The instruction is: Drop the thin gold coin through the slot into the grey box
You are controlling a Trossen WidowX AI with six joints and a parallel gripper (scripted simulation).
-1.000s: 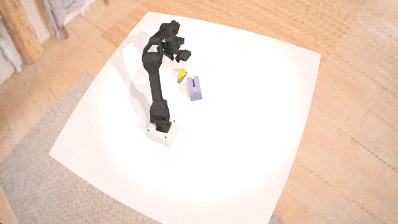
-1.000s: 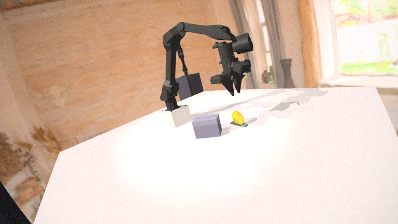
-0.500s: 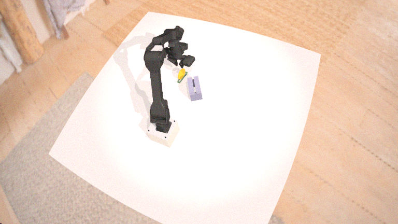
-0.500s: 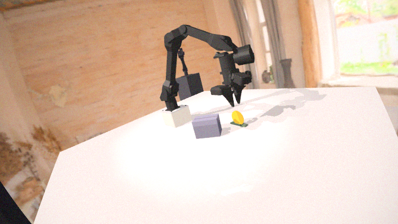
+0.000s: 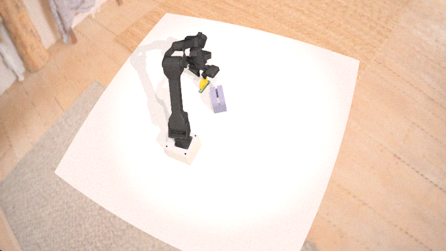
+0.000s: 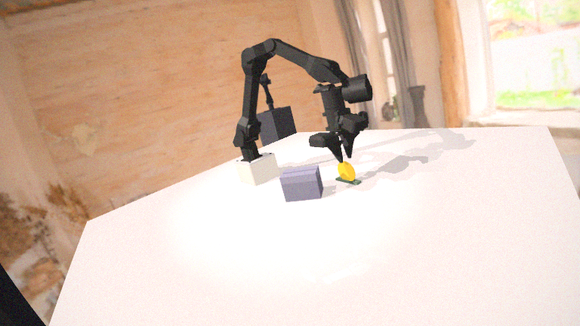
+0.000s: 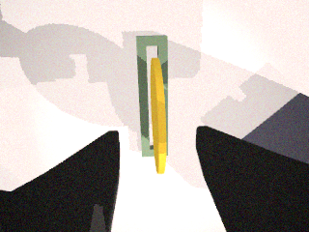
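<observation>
The coin lies 3 cm below my gripper tip.
</observation>
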